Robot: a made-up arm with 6 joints. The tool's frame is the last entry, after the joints.
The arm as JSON. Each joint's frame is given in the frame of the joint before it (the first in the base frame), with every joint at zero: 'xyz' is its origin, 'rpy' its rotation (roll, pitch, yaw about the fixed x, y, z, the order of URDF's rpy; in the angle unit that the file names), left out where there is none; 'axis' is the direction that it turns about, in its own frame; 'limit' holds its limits. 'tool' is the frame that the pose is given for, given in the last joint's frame.
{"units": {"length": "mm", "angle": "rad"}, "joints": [
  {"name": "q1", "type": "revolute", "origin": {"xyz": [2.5, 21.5, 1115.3], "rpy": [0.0, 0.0, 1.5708]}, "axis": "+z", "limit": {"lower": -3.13, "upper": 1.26}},
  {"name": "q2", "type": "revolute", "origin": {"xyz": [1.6, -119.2, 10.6], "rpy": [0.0, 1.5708, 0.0]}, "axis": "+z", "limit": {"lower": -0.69, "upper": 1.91}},
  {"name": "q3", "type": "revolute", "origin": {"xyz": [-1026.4, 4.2, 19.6], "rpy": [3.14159, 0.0, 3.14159]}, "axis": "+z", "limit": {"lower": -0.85, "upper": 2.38}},
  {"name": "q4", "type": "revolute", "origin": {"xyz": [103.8, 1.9, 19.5], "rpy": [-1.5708, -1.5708, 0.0]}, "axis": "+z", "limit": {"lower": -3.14, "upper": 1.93}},
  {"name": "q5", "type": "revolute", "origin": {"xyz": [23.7, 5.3, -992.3], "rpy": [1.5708, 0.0, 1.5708]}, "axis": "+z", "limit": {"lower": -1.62, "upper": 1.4}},
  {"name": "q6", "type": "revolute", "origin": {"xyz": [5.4, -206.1, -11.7], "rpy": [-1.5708, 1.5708, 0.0]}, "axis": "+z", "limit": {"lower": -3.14, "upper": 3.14}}
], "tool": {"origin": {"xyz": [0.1, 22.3, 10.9], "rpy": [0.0, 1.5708, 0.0]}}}
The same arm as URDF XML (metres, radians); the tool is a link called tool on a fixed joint. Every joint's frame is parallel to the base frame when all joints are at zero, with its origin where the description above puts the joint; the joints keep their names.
<robot name="arm">
  <joint name="q1" type="revolute">
    <parent link="base_link"/>
    <child link="link1"/>
    <origin xyz="0.0025 0.0215 1.1153"/>
    <axis xyz="0 0 1"/>
    <limit lower="-3.13" upper="1.26"/>
  </joint>
  <joint name="q2" type="revolute">
    <parent link="link1"/>
    <child link="link2"/>
    <origin xyz="0.1192 0.0016 0.0106"/>
    <axis xyz="0 1 0"/>
    <limit lower="-0.69" upper="1.91"/>
  </joint>
  <joint name="q3" type="revolute">
    <parent link="link2"/>
    <child link="link3"/>
    <origin xyz="-0.0042 0.0196 1.0264"/>
    <axis xyz="0 -1 0"/>
    <limit lower="-0.85" upper="2.38"/>
  </joint>
  <joint name="q4" type="revolute">
    <parent link="link3"/>
    <child link="link4"/>
    <origin xyz="-0.0019 -0.0195 0.1038"/>
    <axis xyz="-1 0 0"/>
    <limit lower="-3.14" upper="1.93"/>
  </joint>
  <joint name="q5" type="revolute">
    <parent link="link4"/>
    <child link="link5"/>
    <origin xyz="0.9923 -0.0237 0.0053"/>
    <axis xyz="0 -1 0"/>
    <limit lower="-1.62" upper="1.4"/>
  </joint>
  <joint name="q6" type="revolute">
    <parent link="link5"/>
    <child link="link6"/>
    <origin xyz="0.2061 0.0117 0.0054"/>
    <axis xyz="-1 0 0"/>
    <limit lower="-3.14" upper="3.14"/>
  </joint>
  <joint name="tool_joint" type="fixed">
    <parent link="link6"/>
    <child link="tool"/>
    <origin xyz="-0.0109 0.0001 -0.0223" rpy="-1.5708 0 0"/>
  </joint>
  <link name="base_link"/>
  <link name="link1"/>
  <link name="link2"/>
  <link name="link3"/>
  <link name="link4"/>
  <link name="link5"/>
  <link name="link6"/>
  <link name="tool"/>
</robot>

